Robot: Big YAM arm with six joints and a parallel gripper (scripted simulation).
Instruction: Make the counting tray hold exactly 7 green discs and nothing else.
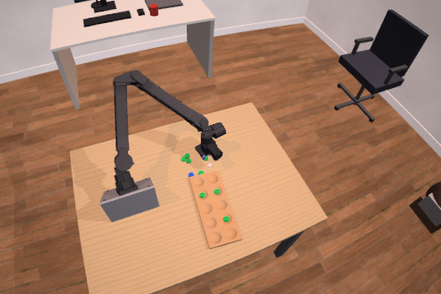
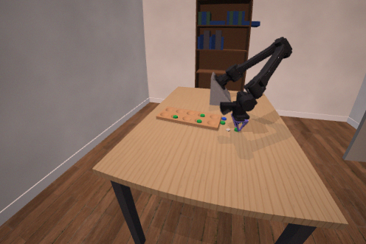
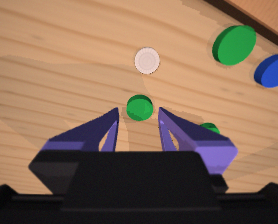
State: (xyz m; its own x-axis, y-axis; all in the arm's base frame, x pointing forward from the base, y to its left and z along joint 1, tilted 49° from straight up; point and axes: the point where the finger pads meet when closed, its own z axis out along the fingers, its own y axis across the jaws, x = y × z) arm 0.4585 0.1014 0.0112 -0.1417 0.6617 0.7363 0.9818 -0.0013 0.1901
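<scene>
My gripper is now 50 mm to the left of the white piece and 20 mm above it. From my hand the other things lie so: wooden counting tray (280 mm to the right, 100 mm behind, 10 mm below); blue disc (120 mm behind, 60 mm to the right, 10 mm below).
</scene>
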